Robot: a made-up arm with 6 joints. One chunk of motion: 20 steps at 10 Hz.
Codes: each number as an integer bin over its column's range. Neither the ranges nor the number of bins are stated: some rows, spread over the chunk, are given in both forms.
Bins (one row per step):
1: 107 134 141 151 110 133
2: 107 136 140 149 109 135
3: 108 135 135 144 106 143
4: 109 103 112 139 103 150
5: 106 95 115 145 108 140
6: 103 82 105 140 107 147
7: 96 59 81 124 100 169
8: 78 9 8 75 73 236
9: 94 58 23 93 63 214
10: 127 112 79 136 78 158
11: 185 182 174 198 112 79
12: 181 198 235 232 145 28
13: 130 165 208 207 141 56
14: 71 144 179 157 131 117
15: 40 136 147 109 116 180
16: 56 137 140 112 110 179
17: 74 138 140 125 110 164
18: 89 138 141 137 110 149
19: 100 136 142 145 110 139
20: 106 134 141 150 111 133
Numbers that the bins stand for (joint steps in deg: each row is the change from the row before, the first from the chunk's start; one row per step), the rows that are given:
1: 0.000 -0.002 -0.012 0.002 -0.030 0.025
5: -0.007 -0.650 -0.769 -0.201 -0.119 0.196
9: -0.089 -1.266 -3.450 -1.965 -2.123 2.007
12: 0.505 1.062 2.727 2.750 1.530 -2.545
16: -0.348 0.048 -0.041 -1.321 -0.030 1.150
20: -0.007 -0.002 -0.012 -0.032 0.015 0.025
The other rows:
2: 0.000 0.031 -0.041 -0.066 -0.074 0.074
3: 0.007 0.015 -0.186 -0.235 -0.208 0.269
4: 0.014 -0.517 -0.857 -0.405 -0.341 0.441
6: -0.027 -0.867 -1.061 -0.371 -0.163 0.367
7: -0.075 -1.249 -1.760 -0.914 -0.475 0.906
8: -0.198 -2.080 -3.887 -2.576 -1.678 2.545
10: 0.137 -0.368 -1.818 -0.507 -1.455 0.636
11: 0.532 0.796 0.950 1.596 0.059 -1.297
13: 0.157 0.514 1.941 1.902 1.351 -1.860
14: -0.246 0.164 1.096 0.206 0.906 -0.367
15: -0.457 0.031 0.163 -1.423 0.238 1.175
17: -0.225 0.065 -0.041 -0.880 -0.030 0.783
18: -0.123 0.065 -0.012 -0.473 -0.030 0.416
19: -0.048 0.031 0.017 -0.201 -0.030 0.171

